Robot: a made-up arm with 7 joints.
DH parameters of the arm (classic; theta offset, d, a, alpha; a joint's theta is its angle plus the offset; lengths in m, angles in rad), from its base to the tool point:
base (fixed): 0 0 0 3.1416
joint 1: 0 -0.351 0 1.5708
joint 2: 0 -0.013 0 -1.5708
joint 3: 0 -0.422 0 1.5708
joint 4: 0 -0.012 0 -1.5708
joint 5: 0 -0.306 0 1.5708
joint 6: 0 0 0 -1.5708
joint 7: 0 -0.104 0 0
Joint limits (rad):
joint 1: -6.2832..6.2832
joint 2: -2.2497..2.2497
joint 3: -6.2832..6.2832
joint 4: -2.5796..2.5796
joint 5: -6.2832..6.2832
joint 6: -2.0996..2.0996
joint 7: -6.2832..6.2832
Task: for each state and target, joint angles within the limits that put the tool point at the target. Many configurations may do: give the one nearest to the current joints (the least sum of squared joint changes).
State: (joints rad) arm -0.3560 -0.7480 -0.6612 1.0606 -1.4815 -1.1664 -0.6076
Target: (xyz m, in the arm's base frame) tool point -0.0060 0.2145 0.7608
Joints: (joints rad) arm -0.3547 -0.5543 -0.9736 1.8529 -1.7066 -1.1294 -0.6076
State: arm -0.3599 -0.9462 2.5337 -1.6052 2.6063 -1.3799 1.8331
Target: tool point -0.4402 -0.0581 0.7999
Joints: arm -0.4516 -1.2095 2.5075 -1.4412 2.6391 -1.4053 1.8331
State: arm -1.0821 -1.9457 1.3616 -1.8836 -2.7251 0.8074 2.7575
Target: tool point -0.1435 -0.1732 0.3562
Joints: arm -1.8119 -1.9352 1.6726 -2.3202 -2.6521 1.1500 2.7575
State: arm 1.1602 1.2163 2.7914 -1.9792 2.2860 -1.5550 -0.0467
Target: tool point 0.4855 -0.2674 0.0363
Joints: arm 0.6819 1.5951 2.6250 -1.4054 2.4483 -1.2956 -0.0467
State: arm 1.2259 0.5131 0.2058 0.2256 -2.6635 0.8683 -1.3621
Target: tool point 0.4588 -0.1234 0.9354
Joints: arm 0.4464 0.8220 0.4437 -0.1826 -2.5527 1.2526 -1.3621
